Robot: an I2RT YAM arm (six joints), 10 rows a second.
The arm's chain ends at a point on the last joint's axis. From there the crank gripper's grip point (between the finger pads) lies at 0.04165 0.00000 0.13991 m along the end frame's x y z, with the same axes.
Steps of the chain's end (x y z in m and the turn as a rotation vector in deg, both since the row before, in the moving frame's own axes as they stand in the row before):
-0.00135 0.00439 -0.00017 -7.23 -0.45 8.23
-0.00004 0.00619 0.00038 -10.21 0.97 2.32
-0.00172 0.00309 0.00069 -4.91 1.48 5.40
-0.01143 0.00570 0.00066 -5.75 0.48 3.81
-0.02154 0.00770 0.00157 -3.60 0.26 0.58
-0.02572 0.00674 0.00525 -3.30 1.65 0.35
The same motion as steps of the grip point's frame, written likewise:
-0.00414 0.02783 -0.00134 -7.23 -0.45 8.23
0.00177 0.03264 -0.00271 -10.21 0.97 2.32
0.00112 0.01908 -0.00111 -4.91 1.48 5.40
-0.01082 0.02249 -0.00054 -5.75 0.48 3.81
-0.02095 0.01690 0.00109 -3.60 0.26 0.58
-0.02174 0.01502 0.00375 -3.30 1.65 0.35

